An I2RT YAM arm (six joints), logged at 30 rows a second.
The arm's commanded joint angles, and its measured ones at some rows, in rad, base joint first. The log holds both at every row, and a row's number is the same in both.
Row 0, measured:
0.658, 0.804, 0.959, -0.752, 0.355, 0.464
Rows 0 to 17, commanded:
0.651, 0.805, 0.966, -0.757, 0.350, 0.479
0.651, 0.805, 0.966, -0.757, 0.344, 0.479
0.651, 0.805, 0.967, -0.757, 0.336, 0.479
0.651, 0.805, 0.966, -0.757, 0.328, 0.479
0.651, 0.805, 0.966, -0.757, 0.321, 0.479
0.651, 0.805, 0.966, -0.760, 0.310, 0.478
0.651, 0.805, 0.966, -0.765, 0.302, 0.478
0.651, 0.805, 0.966, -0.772, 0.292, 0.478
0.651, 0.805, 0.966, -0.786, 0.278, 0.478
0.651, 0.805, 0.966, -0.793, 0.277, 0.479
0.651, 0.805, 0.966, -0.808, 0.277, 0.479
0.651, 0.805, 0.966, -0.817, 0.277, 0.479
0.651, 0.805, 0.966, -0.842, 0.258, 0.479
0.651, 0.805, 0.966, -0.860, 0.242, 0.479
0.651, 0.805, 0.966, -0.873, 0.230, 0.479
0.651, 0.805, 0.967, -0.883, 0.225, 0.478
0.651, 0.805, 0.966, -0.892, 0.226, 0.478
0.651, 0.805, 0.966, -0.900, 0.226, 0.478
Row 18, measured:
0.658, 0.805, 0.959, -0.888, 0.244, 0.467
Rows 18 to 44, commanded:
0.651, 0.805, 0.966, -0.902, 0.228, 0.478
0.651, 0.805, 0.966, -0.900, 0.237, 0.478
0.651, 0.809, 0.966, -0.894, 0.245, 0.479
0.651, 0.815, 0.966, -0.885, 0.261, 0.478
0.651, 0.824, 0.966, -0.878, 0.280, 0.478
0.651, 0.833, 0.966, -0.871, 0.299, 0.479
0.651, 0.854, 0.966, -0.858, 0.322, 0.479
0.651, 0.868, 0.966, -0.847, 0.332, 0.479
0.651, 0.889, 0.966, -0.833, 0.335, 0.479
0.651, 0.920, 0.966, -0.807, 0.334, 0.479
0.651, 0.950, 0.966, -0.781, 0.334, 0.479
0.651, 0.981, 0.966, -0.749, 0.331, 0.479
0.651, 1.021, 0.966, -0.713, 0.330, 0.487
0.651, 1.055, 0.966, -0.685, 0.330, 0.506
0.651, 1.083, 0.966, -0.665, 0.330, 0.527
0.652, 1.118, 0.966, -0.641, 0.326, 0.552
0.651, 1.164, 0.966, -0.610, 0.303, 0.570
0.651, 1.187, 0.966, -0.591, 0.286, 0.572
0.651, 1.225, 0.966, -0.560, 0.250, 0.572
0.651, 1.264, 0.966, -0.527, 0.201, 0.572
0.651, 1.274, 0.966, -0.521, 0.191, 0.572
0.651, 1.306, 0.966, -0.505, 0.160, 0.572
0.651, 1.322, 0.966, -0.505, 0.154, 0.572
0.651, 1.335, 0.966, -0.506, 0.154, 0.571
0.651, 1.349, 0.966, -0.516, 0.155, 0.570
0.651, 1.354, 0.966, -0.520, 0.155, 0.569
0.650, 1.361, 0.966, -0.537, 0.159, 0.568
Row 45, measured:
0.656, 1.350, 0.960, -0.516, 0.177, 0.559
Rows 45 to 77, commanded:
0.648, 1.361, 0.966, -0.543, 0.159, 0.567
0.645, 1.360, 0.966, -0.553, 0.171, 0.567
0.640, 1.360, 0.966, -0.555, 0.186, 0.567
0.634, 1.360, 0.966, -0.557, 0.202, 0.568
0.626, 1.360, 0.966, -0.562, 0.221, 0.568
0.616, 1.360, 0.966, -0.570, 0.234, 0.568
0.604, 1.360, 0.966, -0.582, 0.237, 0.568
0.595, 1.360, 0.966, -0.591, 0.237, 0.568
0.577, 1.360, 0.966, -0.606, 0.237, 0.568
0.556, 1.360, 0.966, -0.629, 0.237, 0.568
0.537, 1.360, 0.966, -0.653, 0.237, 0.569
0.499, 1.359, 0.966, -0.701, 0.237, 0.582
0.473, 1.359, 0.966, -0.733, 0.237, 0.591
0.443, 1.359, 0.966, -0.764, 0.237, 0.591
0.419, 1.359, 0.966, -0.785, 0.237, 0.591
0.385, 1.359, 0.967, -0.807, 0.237, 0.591
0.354, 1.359, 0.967, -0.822, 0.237, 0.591
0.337, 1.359, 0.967, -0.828, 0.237, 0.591
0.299, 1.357, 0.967, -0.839, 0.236, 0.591
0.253, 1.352, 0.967, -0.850, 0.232, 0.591
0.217, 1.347, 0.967, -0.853, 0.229, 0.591
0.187, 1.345, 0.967, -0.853, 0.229, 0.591
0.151, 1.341, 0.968, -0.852, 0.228, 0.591
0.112, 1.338, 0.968, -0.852, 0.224, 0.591
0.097, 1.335, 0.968, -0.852, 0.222, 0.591
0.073, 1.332, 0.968, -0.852, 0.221, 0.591
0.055, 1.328, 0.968, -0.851, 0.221, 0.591
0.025, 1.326, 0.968, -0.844, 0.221, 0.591
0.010, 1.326, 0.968, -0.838, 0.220, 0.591
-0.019, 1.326, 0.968, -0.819, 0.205, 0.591
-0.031, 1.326, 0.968, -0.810, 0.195, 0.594
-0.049, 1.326, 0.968, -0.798, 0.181, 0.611
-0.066, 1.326, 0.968, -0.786, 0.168, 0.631
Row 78, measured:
-0.026, 1.343, 0.960, -0.804, 0.201, 0.586
